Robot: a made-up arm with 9 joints. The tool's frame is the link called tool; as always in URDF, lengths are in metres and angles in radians. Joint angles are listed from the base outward.
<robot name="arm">
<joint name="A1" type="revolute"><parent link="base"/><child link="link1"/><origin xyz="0 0 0.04" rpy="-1.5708 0 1.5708"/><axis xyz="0 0 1"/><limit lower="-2.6" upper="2.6"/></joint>
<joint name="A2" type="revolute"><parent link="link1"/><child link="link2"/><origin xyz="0.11 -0.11 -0.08" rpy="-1.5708 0 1.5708"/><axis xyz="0 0 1"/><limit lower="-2.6" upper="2.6"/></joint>
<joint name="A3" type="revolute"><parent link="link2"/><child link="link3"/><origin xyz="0.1 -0.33 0.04" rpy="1.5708 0 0"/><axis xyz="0 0 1"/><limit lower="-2.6" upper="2.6"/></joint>
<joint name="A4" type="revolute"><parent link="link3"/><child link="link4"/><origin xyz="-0.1 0.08 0.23" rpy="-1.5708 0 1.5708"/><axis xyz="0 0 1"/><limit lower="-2.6" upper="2.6"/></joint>
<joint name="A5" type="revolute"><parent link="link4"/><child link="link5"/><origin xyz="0.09 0.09 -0.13" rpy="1.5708 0 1.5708"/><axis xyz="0 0 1"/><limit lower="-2.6" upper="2.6"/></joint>
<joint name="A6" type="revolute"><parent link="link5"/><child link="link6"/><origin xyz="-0.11 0.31 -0.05" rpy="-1.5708 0 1.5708"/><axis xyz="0 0 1"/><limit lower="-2.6" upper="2.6"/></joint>
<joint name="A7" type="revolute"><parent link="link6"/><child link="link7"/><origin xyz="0.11 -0.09 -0.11" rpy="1.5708 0 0"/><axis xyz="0 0 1"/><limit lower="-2.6" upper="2.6"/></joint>
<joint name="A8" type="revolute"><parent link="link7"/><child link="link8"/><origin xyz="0.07 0.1 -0.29" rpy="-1.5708 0 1.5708"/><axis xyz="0 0 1"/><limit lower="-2.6" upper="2.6"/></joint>
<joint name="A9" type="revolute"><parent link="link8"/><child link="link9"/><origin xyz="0.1 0.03 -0.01" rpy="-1.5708 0 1.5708"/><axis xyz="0 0 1"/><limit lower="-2.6" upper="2.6"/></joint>
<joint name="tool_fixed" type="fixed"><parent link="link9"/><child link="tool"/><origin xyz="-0.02 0.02 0.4" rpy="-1.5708 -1.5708 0"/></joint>
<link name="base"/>
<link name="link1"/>
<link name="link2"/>
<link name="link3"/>
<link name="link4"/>
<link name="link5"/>
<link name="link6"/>
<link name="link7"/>
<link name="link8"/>
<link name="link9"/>
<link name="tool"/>
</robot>
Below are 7 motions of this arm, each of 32 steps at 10 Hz.
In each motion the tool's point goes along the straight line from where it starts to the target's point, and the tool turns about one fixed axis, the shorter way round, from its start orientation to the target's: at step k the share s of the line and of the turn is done. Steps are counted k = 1, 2, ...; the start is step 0. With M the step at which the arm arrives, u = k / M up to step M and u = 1 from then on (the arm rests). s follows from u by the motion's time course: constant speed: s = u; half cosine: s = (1 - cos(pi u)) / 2; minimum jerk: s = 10 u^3 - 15 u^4 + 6 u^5.
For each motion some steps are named. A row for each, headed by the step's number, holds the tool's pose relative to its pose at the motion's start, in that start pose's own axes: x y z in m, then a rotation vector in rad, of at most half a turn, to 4 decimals.
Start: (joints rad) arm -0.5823 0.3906 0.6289 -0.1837 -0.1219 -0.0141 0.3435 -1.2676 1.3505
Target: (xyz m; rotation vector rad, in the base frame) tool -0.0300 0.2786 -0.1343 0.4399 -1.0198 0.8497
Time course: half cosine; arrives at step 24
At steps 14, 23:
14: -0.0783 -0.3852 -0.0610 -0.5270 -0.4979 0.2505
23: -0.1238 -0.6094 -0.0966 -0.8338 -0.7876 0.3963

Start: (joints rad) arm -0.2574 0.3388 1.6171 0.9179 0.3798 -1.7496 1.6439 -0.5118 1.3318
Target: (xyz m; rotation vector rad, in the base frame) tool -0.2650 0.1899 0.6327 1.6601 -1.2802 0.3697
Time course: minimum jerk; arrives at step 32
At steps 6, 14, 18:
6: 0.0082 -0.0004 0.0164 -0.0128 -0.0340 -0.0032
14: 0.0646 -0.0029 0.1292 -0.1011 -0.2675 -0.0251
18: 0.1037 -0.0047 0.2072 -0.1622 -0.4291 -0.0403

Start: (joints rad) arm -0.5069 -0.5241 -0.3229 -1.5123 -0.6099 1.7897 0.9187 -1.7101 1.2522
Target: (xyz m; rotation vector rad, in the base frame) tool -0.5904 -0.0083 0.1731 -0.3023 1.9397 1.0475
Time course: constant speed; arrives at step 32
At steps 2, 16, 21, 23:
2: -0.0017 -0.0084 0.0087 -0.0327 -0.0020 -0.0772
16: -0.0139 -0.0672 0.0699 -0.2615 -0.0162 -0.6172
21: -0.0182 -0.0882 0.0917 -0.3432 -0.0212 -0.8101
23: -0.0200 -0.0966 0.1004 -0.3759 -0.0232 -0.8873

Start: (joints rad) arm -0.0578 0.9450 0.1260 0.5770 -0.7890 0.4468 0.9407 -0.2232 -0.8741
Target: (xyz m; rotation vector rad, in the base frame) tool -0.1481 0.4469 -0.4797 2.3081 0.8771 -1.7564
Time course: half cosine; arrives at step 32
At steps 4, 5, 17, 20, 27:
4: -0.0085 0.0147 0.0025 -0.0104 -0.0356 0.0444
5: -0.0132 0.0228 0.0039 -0.0161 -0.0553 0.0688
17: -0.1232 0.2124 0.0359 -0.1501 -0.5139 0.6401
20: -0.1551 0.2675 0.0453 -0.1890 -0.6471 0.8061
27: -0.2111 0.3641 0.0616 -0.2572 -0.8807 1.0971

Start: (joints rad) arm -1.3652 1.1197 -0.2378 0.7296 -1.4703 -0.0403 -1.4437 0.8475 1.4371
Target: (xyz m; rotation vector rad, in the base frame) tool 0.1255 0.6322 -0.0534 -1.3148 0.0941 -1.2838
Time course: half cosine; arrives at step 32
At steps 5, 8, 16, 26, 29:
5: 0.0167 0.0072 -0.0263 -0.0603 -0.1035 -0.0748
8: 0.0414 0.0179 -0.0653 -0.1495 -0.2567 -0.1855
16: 0.1414 0.0610 -0.2229 -0.5104 -0.8765 -0.6333
26: 0.2589 0.1117 -0.4082 -0.9348 -1.6052 -1.1599
29: 0.2767 0.1194 -0.4361 -0.9988 -1.7152 -1.2394

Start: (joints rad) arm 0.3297 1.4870 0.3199 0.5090 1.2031 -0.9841 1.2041 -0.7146 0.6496
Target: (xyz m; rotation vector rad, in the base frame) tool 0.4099 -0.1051 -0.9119 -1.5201 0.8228 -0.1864
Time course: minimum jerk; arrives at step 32
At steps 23, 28, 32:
23: -0.6171 0.2785 -0.1992 -1.0137 -1.5822 0.3000
28: -0.7053 0.3183 -0.2277 -1.1587 -1.8085 0.3429
32: -0.7168 0.3235 -0.2314 -1.1776 -1.8380 0.3485

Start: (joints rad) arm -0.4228 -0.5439 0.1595 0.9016 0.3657 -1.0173 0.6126 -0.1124 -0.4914
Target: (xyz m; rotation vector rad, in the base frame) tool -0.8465 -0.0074 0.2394 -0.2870 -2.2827 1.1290
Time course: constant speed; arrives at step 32
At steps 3, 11, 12, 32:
3: -0.0780 -0.0126 -0.0615 -0.0975 -0.0989 0.1993
11: -0.2860 -0.0462 -0.2253 -0.3574 -0.3627 0.7308
12: -0.3120 -0.0504 -0.2458 -0.3899 -0.3957 0.7972
32: -0.8319 -0.1345 -0.6555 -1.0396 -1.0552 2.1260

